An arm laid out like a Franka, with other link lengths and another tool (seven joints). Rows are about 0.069 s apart.
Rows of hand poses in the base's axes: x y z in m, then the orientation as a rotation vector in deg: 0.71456, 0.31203, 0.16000, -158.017, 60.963, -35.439; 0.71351, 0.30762, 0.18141, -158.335, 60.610, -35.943; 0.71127, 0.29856, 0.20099, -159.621, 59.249, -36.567; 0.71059, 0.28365, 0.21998, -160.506, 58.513, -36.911; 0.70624, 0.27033, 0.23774, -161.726, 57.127, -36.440; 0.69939, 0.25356, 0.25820, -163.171, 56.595, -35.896; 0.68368, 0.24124, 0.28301, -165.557, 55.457, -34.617; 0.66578, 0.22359, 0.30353, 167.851, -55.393, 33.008; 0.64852, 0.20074, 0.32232, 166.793, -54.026, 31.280
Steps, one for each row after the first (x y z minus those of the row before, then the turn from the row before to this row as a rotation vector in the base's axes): -0.00105, -0.00441, 0.02141, -0.414, -0.183, 0.213; -0.00224, -0.00906, 0.01958, -1.114, 0.030, 0.920; -0.00068, -0.01491, 0.01899, -0.771, 0.100, 0.498; -0.00435, -0.01332, 0.01776, -0.629, 0.593, 0.995; -0.00685, -0.01677, 0.02046, -0.938, 0.840, 0.425; -0.01571, -0.01232, 0.02481, -1.382, 1.553, 0.877; -0.01790, -0.01765, 0.02052, -1.734, 1.914, 0.089; -0.01726, -0.02285, 0.01879, -1.422, 1.443, 0.295
